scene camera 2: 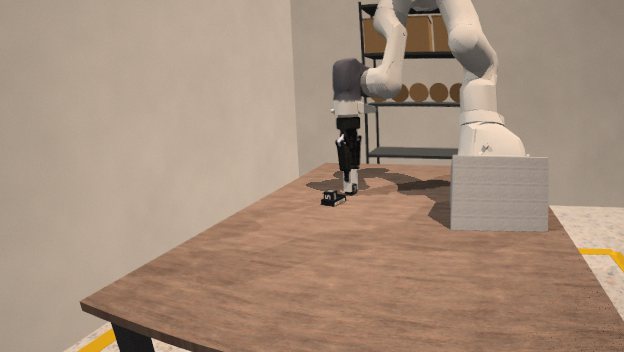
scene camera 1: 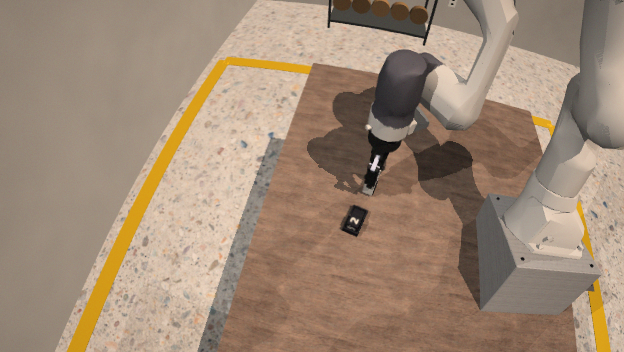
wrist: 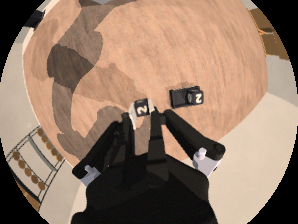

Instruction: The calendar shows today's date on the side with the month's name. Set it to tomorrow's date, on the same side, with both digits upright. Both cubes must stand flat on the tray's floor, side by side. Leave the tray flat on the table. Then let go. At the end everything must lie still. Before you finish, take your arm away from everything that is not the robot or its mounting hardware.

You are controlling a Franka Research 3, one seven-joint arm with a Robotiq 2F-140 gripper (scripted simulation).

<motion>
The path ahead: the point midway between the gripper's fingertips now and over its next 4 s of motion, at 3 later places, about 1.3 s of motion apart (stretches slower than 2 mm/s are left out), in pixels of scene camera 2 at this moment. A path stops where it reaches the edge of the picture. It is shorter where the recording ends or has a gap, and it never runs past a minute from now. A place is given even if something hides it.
The gripper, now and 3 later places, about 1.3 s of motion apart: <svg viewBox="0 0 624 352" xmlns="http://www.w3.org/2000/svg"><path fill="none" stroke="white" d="M350 190L348 178L349 156L350 167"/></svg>
</motion>
